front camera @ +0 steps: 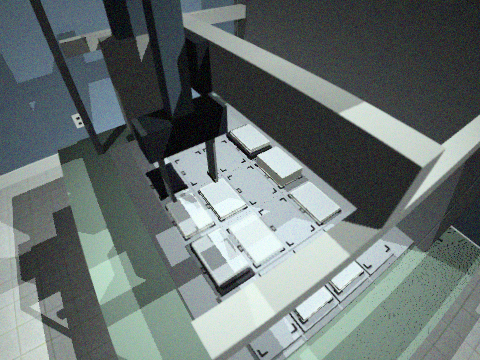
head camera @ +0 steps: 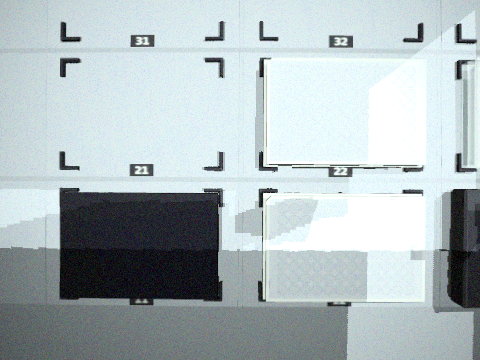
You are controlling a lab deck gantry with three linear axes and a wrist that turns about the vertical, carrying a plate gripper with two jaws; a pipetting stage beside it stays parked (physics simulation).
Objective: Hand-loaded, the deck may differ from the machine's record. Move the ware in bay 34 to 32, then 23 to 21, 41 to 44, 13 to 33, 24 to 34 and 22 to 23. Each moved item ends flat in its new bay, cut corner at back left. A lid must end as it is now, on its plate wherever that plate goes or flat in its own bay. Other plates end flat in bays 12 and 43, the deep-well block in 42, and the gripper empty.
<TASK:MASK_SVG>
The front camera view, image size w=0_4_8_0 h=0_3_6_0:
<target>my gripper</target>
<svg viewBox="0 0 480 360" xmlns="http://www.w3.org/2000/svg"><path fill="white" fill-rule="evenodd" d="M211 93L193 98L194 112L176 119L172 119L164 108L131 119L138 145L150 165L158 162L166 191L173 203L177 202L177 198L173 194L164 161L165 158L205 142L208 163L207 174L214 183L218 182L215 138L228 133L227 106Z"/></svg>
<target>deep-well block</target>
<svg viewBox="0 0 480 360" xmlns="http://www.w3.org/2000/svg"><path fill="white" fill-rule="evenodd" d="M274 147L257 155L256 165L282 188L299 179L303 167L280 148Z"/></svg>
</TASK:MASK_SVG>
